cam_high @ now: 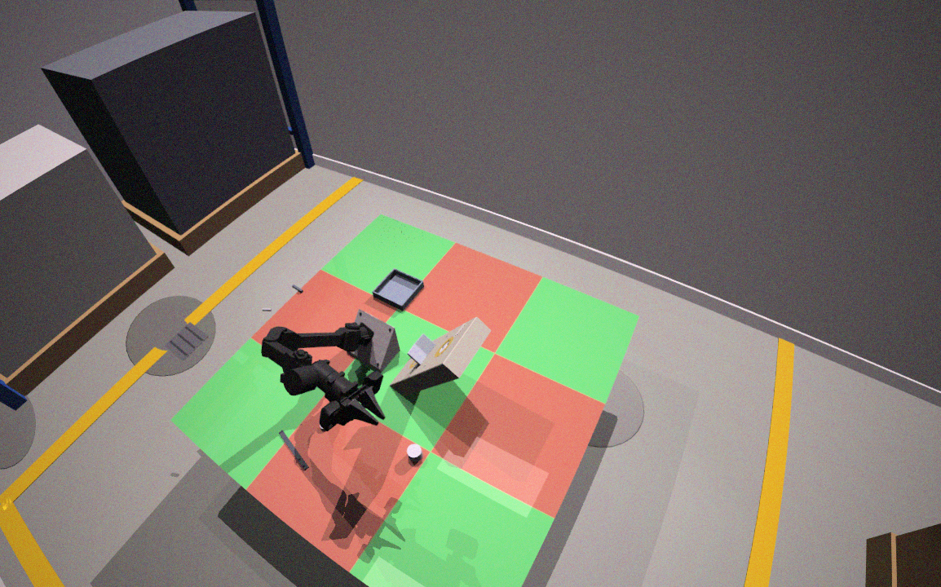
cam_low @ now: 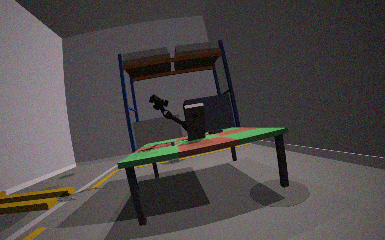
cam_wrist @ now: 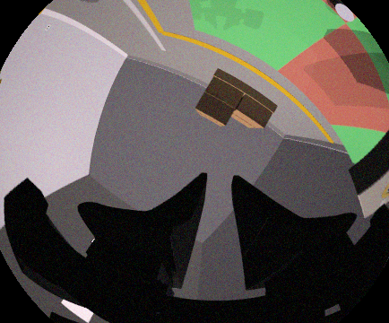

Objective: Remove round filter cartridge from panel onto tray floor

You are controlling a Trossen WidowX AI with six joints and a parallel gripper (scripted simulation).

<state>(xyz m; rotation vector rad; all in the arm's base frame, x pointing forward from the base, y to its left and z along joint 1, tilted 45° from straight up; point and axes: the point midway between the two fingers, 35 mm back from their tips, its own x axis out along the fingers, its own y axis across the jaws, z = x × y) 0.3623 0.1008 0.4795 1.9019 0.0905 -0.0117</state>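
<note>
My gripper tip is now 9 cm past the round filter cartridge, 32 cm to the right of it and 18 cm above it. The rest, counted from my gripper tip: grey tray (55 cm behind, 54 cm to the left, 43 cm below); beige service panel (13 cm behind, 31 cm to the left, 25 cm below).
</note>
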